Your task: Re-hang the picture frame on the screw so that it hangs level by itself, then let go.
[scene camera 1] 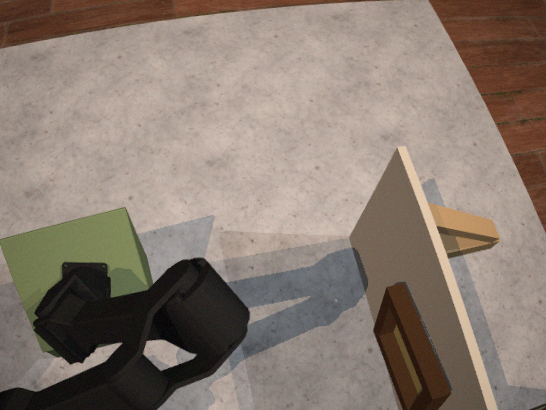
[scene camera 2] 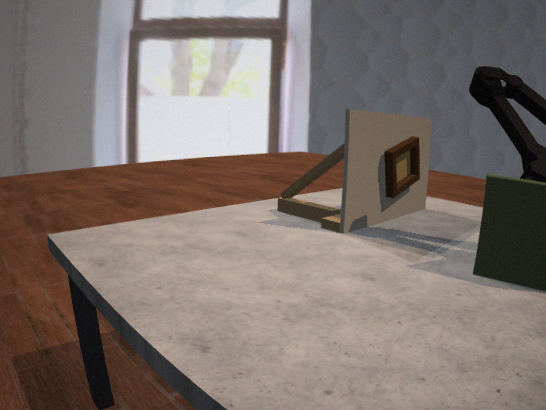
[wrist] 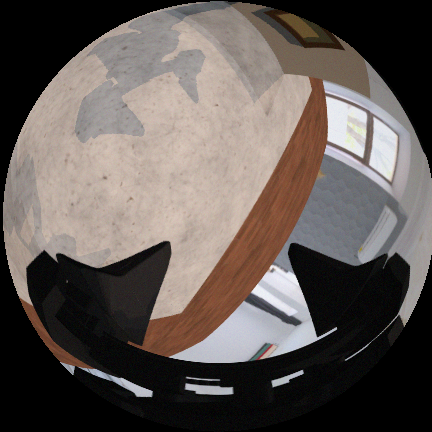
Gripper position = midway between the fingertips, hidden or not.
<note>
My gripper [wrist: 232,249] is open, with nothing in its grasp. Further things: a dark brown picture frame [scene camera 1: 409,355] and a beige upright board [scene camera 2: 368,134].
The dark brown picture frame is seen too in scene camera 2 [scene camera 2: 402,162]. The beige upright board also shows in the wrist view [wrist: 319,62].
</note>
